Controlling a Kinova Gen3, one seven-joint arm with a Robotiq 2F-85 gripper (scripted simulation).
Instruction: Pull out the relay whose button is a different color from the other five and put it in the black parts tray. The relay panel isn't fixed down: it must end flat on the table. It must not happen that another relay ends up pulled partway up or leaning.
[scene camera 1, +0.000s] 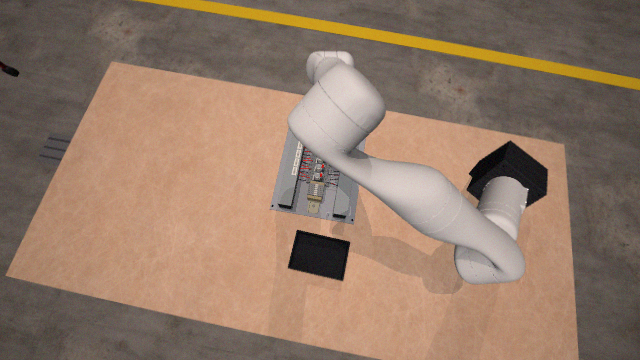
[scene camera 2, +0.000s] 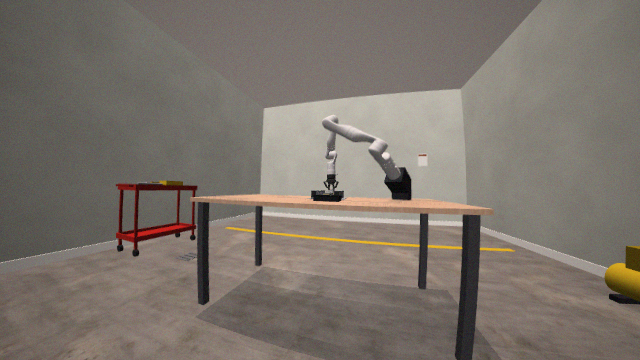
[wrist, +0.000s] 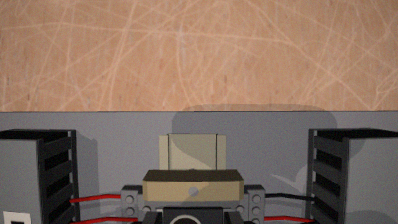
Labels:
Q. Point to a black parts tray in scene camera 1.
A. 313, 254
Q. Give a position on a grey relay panel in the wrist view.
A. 332, 159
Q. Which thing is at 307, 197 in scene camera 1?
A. A grey relay panel.

